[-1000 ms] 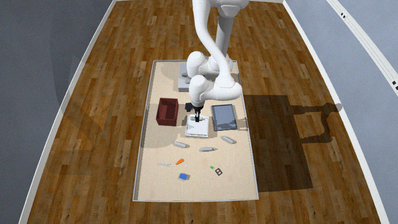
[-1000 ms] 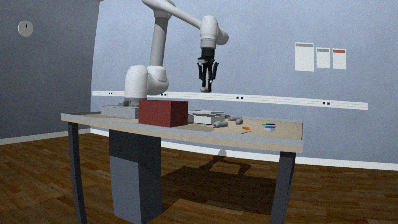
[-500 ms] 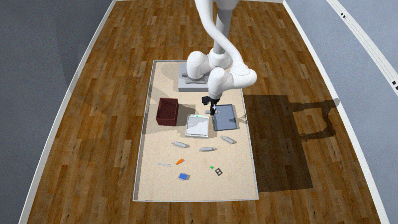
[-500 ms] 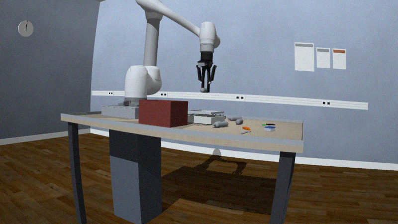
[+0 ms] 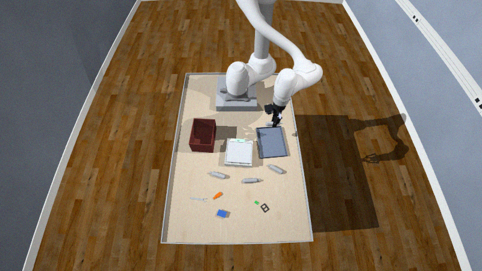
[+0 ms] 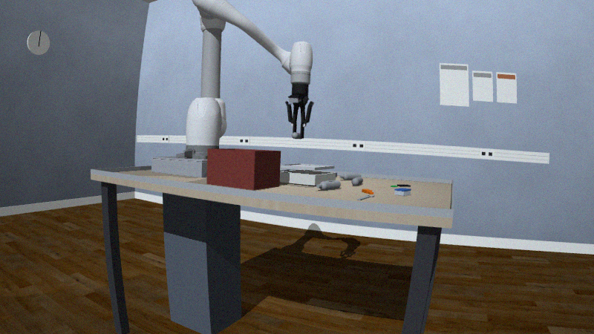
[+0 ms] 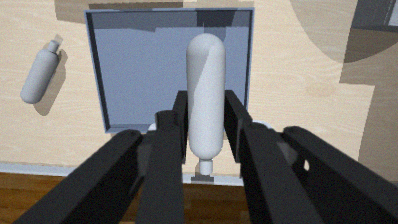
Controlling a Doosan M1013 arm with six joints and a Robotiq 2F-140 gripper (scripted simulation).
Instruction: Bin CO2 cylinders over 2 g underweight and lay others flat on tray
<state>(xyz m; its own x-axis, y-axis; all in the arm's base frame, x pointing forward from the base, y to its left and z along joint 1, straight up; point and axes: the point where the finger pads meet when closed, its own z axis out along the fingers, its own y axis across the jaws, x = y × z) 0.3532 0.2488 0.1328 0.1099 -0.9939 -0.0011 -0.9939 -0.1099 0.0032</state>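
My gripper is now 40 mm short of the blue-grey tray and 200 mm above it. Round my hand: white scale: 140 mm ahead, 220 mm to the right, 170 mm below; then green piece: 470 mm ahead, 110 mm to the right, 200 mm below; then dark red scrap bin: 30 mm ahead, 470 mm to the right, 170 mm below.
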